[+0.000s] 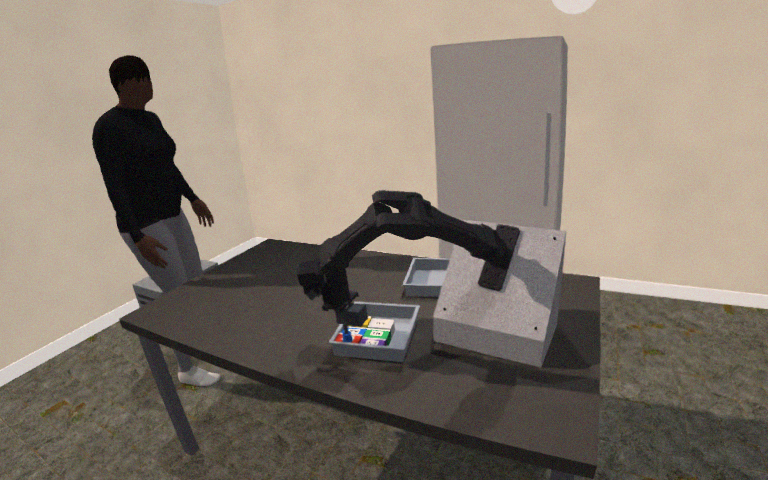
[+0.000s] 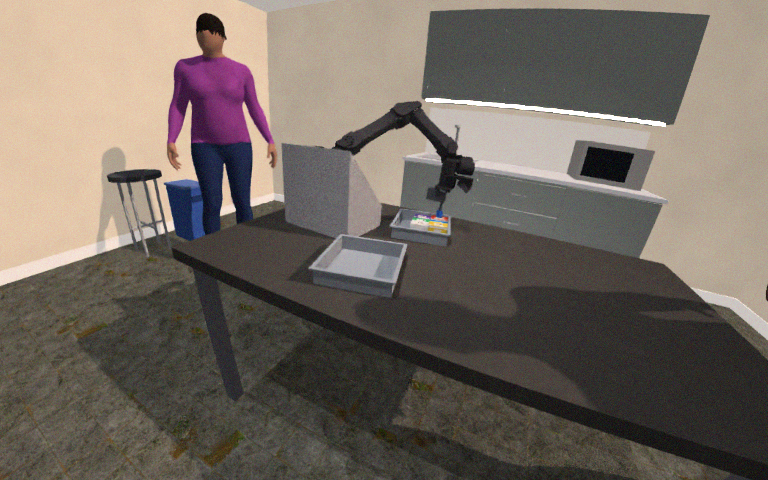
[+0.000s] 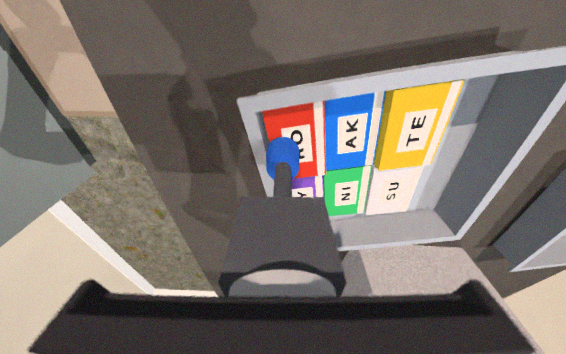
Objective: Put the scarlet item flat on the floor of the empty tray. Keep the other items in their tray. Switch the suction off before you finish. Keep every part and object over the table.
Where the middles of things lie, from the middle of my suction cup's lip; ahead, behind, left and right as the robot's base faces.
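Labels:
With the scarlet box [image 3: 305,124] in sight, I find my suction cup 3 cm above it, and also 1 cm to the left of the box and 1 cm short of it.

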